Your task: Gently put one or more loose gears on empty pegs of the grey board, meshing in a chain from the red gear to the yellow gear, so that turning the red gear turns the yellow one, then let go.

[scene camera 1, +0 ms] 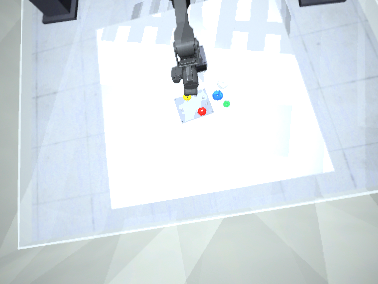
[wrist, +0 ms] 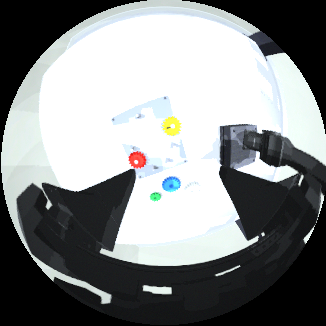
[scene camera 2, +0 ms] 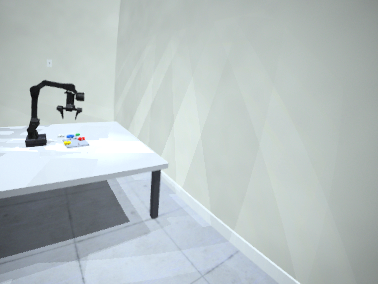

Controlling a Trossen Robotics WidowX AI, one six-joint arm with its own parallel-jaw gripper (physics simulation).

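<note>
The grey board lies on the table, washed out by glare. The red gear and the yellow gear sit on it, apart. The blue gear, the small green gear and the white gear lie on the table beside the board. Some bare pegs show faintly. My gripper is open and empty, high above the table; its fingertips are hidden in the first scene view.
The arm's dark base stands on the white table, near the board. The table's near corner and a dark leg show in the second scene view.
</note>
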